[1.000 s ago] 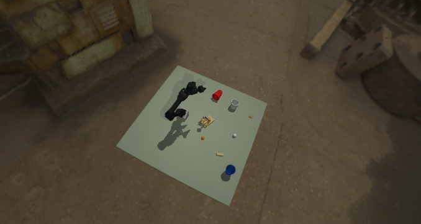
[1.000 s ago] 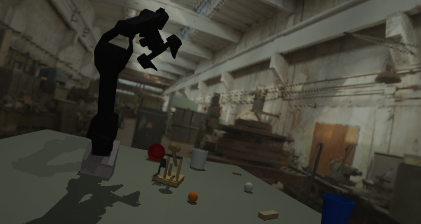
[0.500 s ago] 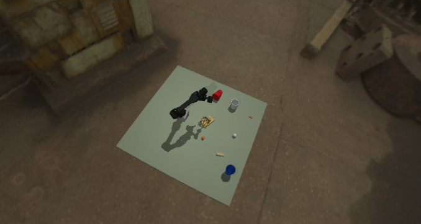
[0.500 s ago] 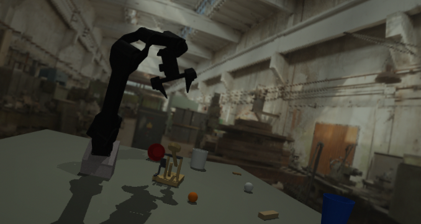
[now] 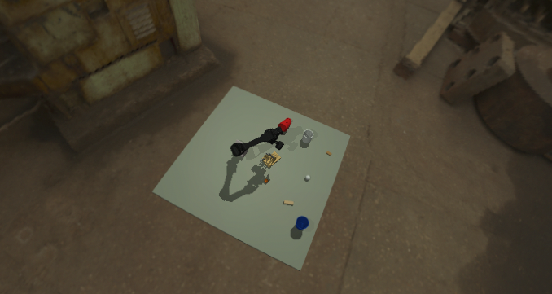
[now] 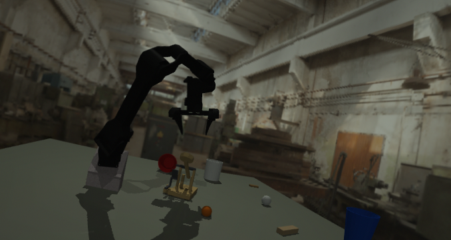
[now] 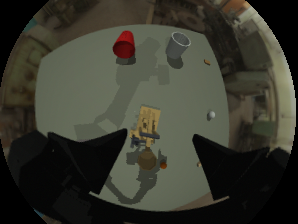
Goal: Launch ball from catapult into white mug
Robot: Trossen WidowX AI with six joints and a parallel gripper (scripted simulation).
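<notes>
My gripper tip is 30 mm past the catapult, 40 mm to the left of it and 150 mm above it. From my gripper tip the other things lie so: orange ball 40 mm ahead, 230 mm to the right, 210 mm below; then white mug 210 mm ahead, 310 mm to the left, 200 mm below; then white ball 350 mm ahead, 60 mm to the right, 210 mm below.
</notes>
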